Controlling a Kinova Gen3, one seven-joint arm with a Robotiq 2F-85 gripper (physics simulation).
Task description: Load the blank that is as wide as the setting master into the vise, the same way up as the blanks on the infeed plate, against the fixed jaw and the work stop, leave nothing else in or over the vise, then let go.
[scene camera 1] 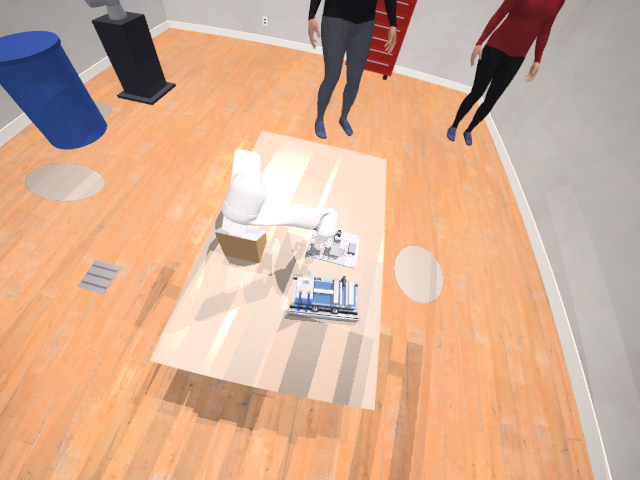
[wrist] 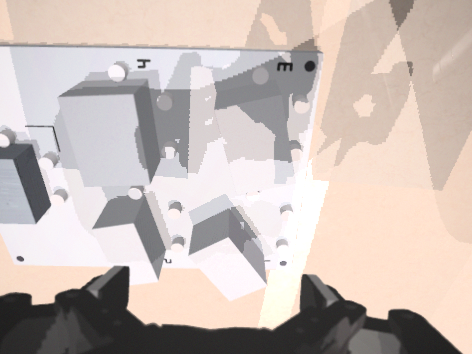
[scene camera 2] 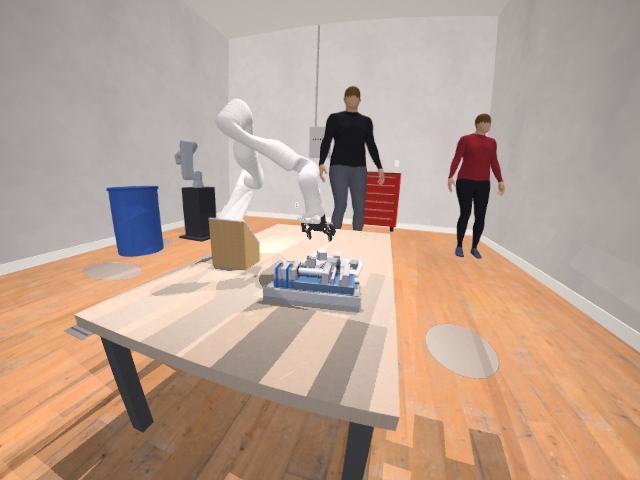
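Observation:
My gripper is open and empty, high above the near edge of the infeed plate. In the wrist view, a wide grey blank stands by the 4, a narrower blank by the 2, and a turned blank by the 1. Heavy shadow by the 3 may cover a low blank. A blue-grey block is cut off at the left. The vise has pale upright jaws; a light bar lies left of them. Work stop and setting master are too small to identify.
The arm's tan mounting block stands on the table left of the vise and plate. Small white pins stand up around the blanks. Two blue straps show at the vise's left end. Two people stand beyond the table.

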